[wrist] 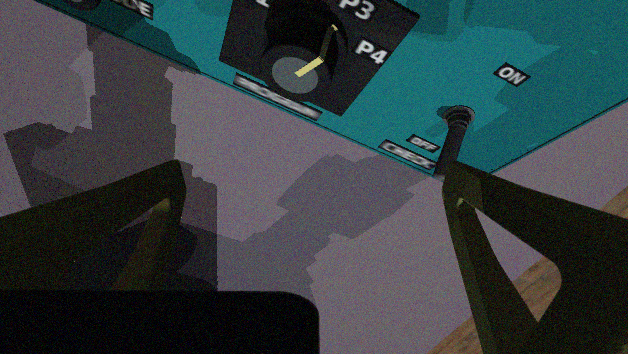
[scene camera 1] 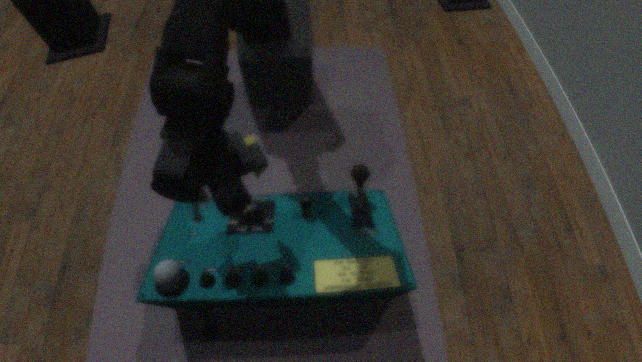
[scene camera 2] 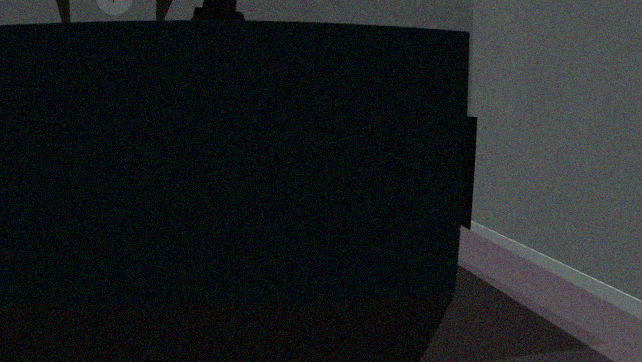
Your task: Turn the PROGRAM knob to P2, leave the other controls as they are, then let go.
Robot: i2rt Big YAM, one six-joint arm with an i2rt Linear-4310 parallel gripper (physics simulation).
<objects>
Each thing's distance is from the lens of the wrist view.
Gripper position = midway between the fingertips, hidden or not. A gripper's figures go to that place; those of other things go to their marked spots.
my gripper (wrist: 314, 175): 13 cm
check toggle (wrist: 456, 132): 27 cm
</objects>
